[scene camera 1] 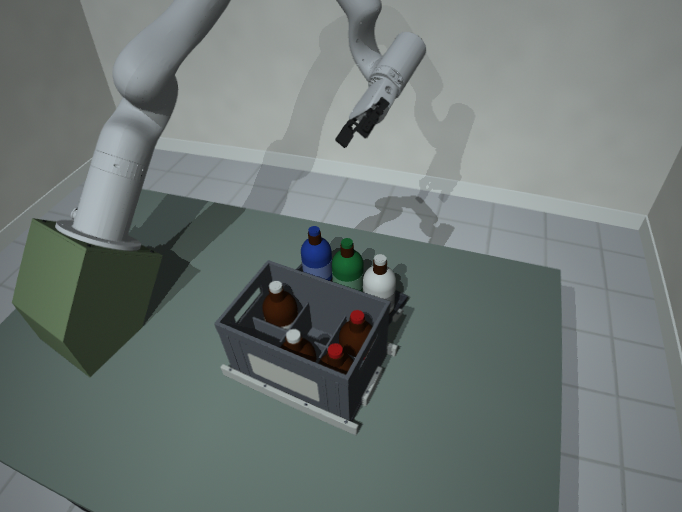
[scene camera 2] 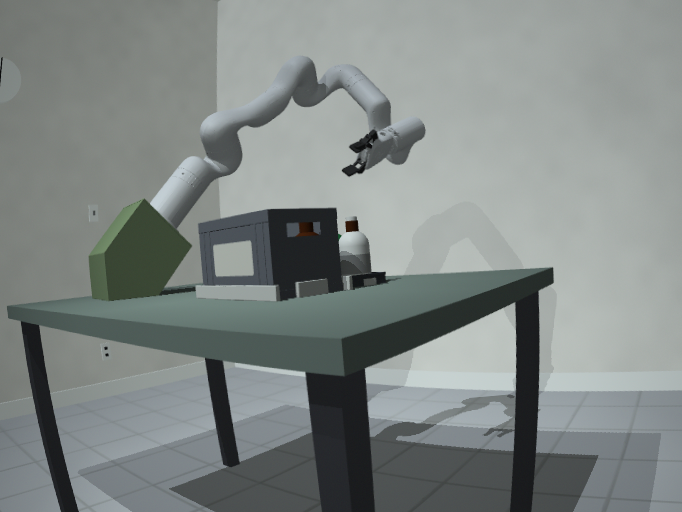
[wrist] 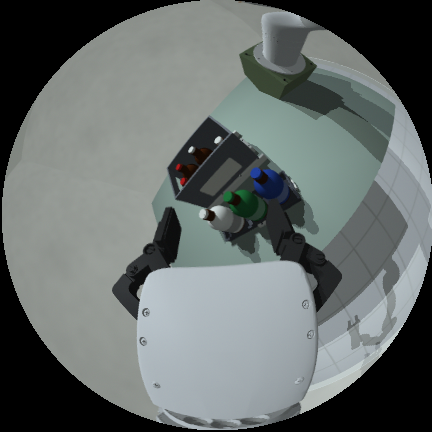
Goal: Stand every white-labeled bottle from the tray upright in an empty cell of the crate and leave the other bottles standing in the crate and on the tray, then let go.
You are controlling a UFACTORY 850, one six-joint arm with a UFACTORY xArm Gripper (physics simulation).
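A white bottle with a white cap (scene camera 1: 379, 283) (scene camera 2: 354, 245) (wrist: 225, 219), a green bottle (scene camera 1: 347, 267) (wrist: 246, 204) and a blue bottle (scene camera 1: 316, 256) (wrist: 270, 185) stand upright in a row on the dark tray (scene camera 2: 370, 280), beside the crate (scene camera 1: 336, 388) (scene camera 2: 302, 261) (wrist: 240, 150). In the crate stand two brown bottles with white caps (scene camera 1: 279, 308) (scene camera 1: 299, 348) and two with red caps (scene camera 1: 354, 334) (scene camera 1: 336, 360). The back middle cell looks empty; the front left cell is hidden. My gripper (scene camera 1: 355, 133) (scene camera 2: 350, 159) (wrist: 221, 213) is open and empty, high above the tray.
Pale strips (scene camera 1: 286, 397) (scene camera 2: 236, 292) lie along the crate's base on the green table (scene camera 1: 468, 385) (scene camera 2: 385, 314). The arm's green pedestal (scene camera 1: 104, 297) (scene camera 2: 132, 253) (wrist: 272, 80) stands at the table's left in both scene views.
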